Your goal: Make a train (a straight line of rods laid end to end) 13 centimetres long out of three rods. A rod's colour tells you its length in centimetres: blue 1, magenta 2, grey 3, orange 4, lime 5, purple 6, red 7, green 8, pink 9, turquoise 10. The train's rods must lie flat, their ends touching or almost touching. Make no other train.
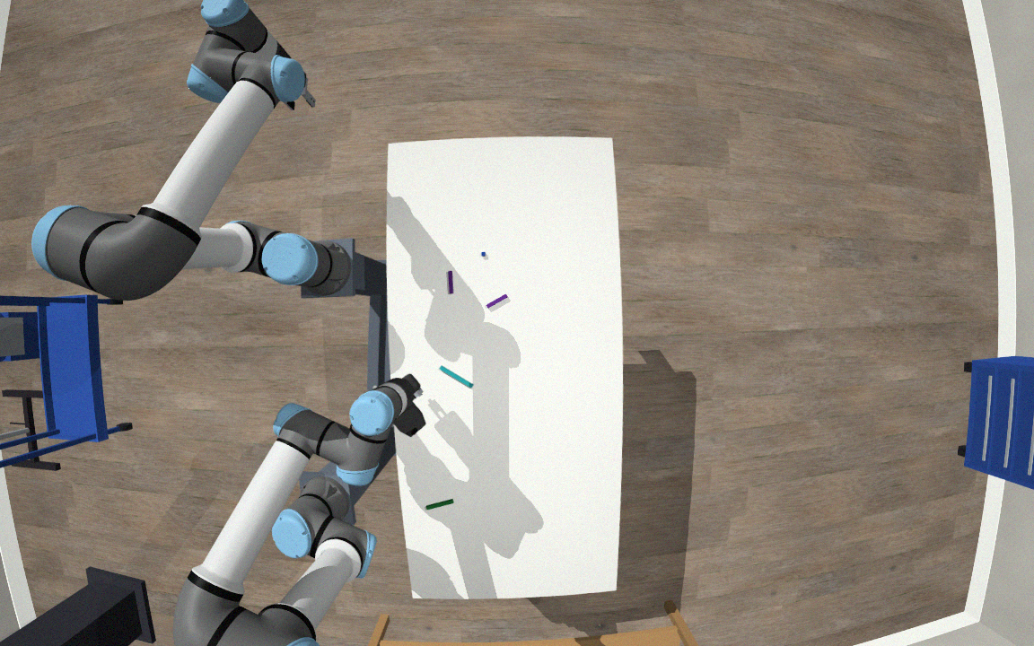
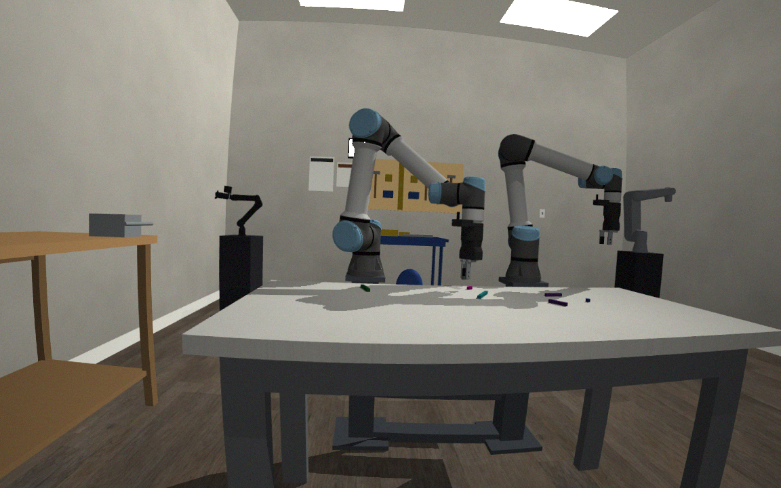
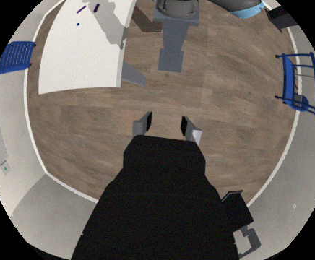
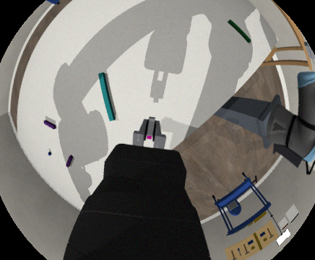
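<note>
Now: right hand 20 mm past the magenta rod, 20 mm to the right of it and 50 mm above it. The rest, counted from my right hand: green rod 60 mm ahead, 340 mm to the right, 50 mm below; then grey rod 20 mm below; then turquoise rod 100 mm ahead, 40 mm to the left, 50 mm below.
</note>
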